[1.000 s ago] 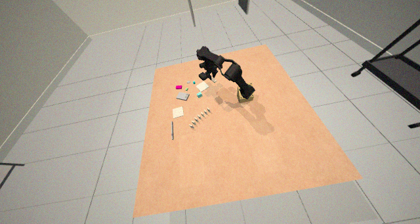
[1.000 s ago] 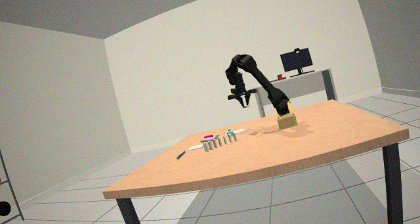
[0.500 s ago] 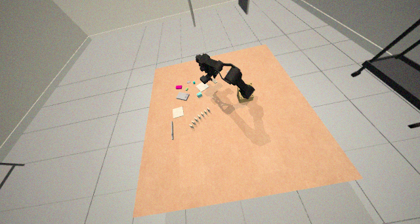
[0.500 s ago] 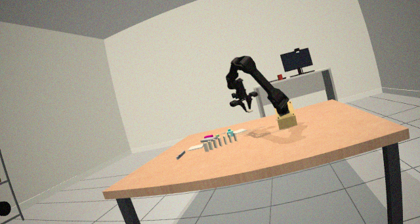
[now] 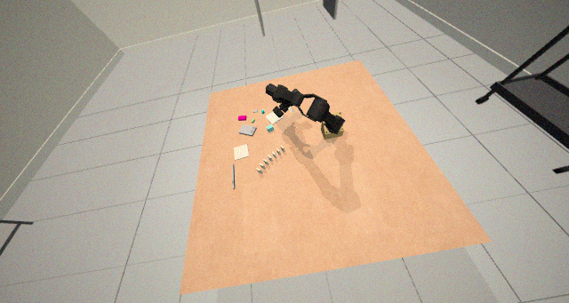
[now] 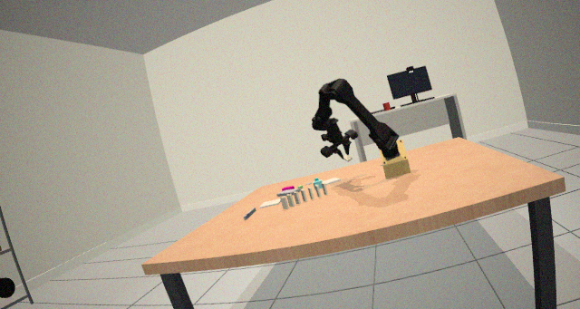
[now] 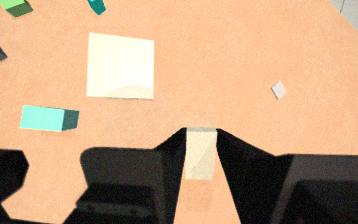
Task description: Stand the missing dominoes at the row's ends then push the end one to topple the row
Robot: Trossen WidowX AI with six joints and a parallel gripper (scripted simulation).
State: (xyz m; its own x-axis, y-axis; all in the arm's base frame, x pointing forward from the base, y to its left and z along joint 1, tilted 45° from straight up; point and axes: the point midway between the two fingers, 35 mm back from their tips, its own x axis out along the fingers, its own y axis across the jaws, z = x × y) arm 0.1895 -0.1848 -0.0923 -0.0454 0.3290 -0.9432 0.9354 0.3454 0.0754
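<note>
The teal block is 16 cm ahead of my gripper tip, 4 cm to the left of it and 9 cm below it. Round my gripper tip: magenta block 33 cm ahead, 14 cm to the right, 10 cm below; then grey pad 31 cm ahead, 1 cm to the right, 10 cm below; then green block 26 cm ahead, 8 cm to the right, 10 cm below.
</note>
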